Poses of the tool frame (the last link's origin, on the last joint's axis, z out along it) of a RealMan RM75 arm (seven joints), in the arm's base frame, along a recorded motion.
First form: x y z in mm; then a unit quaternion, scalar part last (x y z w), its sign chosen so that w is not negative.
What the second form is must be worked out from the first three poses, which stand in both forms.
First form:
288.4, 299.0, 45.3, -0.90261, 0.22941, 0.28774, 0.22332
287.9, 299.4, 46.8, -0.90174, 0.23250, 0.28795, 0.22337
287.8, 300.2, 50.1, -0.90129, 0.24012, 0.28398, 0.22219
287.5, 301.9, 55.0, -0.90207, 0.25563, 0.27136, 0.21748
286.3, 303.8, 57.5, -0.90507, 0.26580, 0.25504, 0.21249
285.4, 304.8, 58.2, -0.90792, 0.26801, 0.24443, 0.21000
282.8, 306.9, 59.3, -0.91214, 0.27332, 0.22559, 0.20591
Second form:
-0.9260, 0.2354, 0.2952, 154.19, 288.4, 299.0, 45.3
-0.9251, 0.2385, 0.2954, 154.19, 287.9, 299.4, 46.8
-0.9244, 0.2463, 0.2913, 154.32, 287.8, 300.2, 50.1
-0.9242, 0.2619, 0.2780, 154.88, 287.5, 301.9, 55.0
-0.9262, 0.2720, 0.2610, 155.46, 286.3, 303.8, 57.5
-0.9286, 0.2741, 0.2500, 155.76, 285.4, 304.8, 58.2
-0.9321, 0.2793, 0.2305, 156.23, 282.8, 306.9, 59.3

